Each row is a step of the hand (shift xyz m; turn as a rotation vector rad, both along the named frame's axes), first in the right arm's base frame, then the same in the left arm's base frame.
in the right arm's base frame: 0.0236 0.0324 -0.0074 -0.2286 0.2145 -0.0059
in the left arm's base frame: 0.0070 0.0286 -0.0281 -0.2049 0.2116 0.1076
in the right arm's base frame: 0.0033 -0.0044 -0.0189 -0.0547 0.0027 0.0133
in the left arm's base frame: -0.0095 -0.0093 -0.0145 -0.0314 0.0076 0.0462
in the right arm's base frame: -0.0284 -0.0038 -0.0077 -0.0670 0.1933 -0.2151
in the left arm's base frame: -0.0252 -0.0049 0.0149 -0.2234 0.1315 -0.1446
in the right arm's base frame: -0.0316 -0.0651 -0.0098 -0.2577 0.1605 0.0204
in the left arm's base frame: -0.0190 -0.0645 0.0285 -0.1998 0.1672 0.1572
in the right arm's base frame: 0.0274 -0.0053 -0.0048 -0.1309 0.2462 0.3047
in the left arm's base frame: 0.0176 -0.0071 -0.0210 0.0682 0.3213 0.2504
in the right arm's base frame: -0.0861 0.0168 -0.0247 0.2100 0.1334 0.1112
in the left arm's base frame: -0.0818 0.0121 0.0383 0.2053 0.1522 -0.0945
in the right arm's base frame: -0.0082 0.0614 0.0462 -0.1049 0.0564 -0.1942
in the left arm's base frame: 0.0149 0.0716 0.0249 -0.2149 0.0060 -0.0752
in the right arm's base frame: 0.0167 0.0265 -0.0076 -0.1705 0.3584 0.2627
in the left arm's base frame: 0.0028 0.0231 -0.0223 -0.0067 0.4195 0.2247
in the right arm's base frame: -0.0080 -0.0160 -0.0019 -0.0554 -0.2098 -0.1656
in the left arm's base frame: -0.0045 -0.0157 0.0075 -0.1168 -0.2444 -0.0333
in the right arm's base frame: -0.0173 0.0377 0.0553 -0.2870 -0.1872 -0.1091
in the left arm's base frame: 0.0182 0.0514 0.0425 -0.2512 -0.2014 0.1601
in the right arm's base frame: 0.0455 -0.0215 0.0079 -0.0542 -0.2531 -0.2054
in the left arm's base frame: 0.0418 -0.0199 -0.0212 -0.1355 -0.2967 -0.0528
